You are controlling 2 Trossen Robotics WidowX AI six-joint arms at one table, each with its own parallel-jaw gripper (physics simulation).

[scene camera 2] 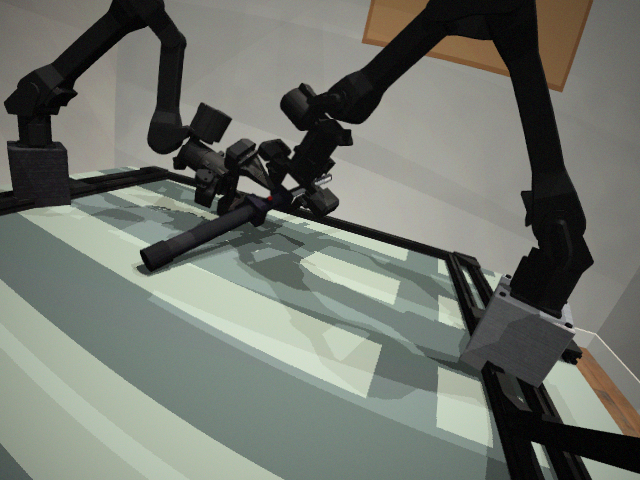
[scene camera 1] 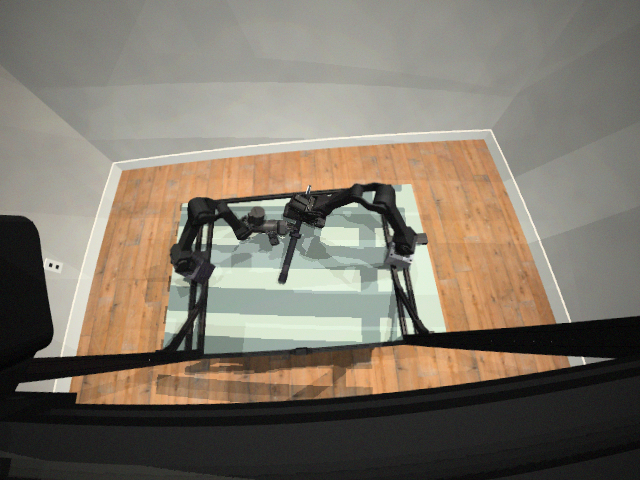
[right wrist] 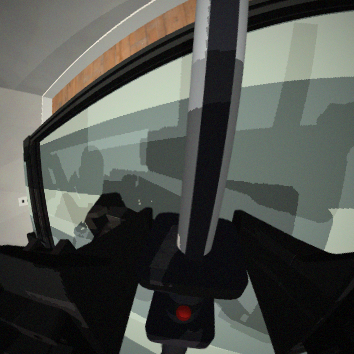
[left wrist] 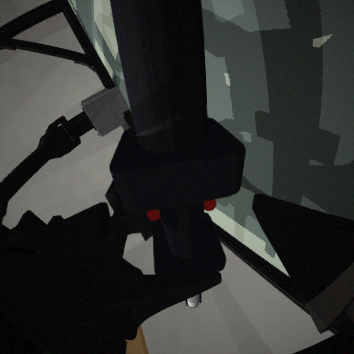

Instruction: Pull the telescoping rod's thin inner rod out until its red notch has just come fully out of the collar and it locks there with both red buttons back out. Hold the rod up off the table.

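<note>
The dark rod's thick outer tube [scene camera 1: 291, 255] [scene camera 2: 206, 230] [left wrist: 162, 65] slopes down to its free end, low over the table; contact is unclear. Two red buttons [scene camera 2: 269, 197] [left wrist: 153, 215] [left wrist: 210, 204] show beside the collar flange [left wrist: 177, 165], and one red button [right wrist: 183, 313] shows in the right wrist view. The silver inner rod [scene camera 1: 308, 189] [scene camera 2: 323, 179] [left wrist: 193, 300] [right wrist: 220, 100] sticks out past the right gripper. No red notch shows. My left gripper [scene camera 2: 260, 195] [left wrist: 182, 205] is open around the collar area. My right gripper [scene camera 2: 290, 193] [right wrist: 193, 215] is shut on the black block [right wrist: 195, 275] around the inner rod.
Both grippers are close together over the back of the glass-like table [scene camera 1: 289, 302] [scene camera 2: 206, 361]. Black frame rails [scene camera 2: 382, 232] edge it. The grey arm bases [scene camera 2: 38, 173] [scene camera 2: 519, 330] stand on the side rails.
</note>
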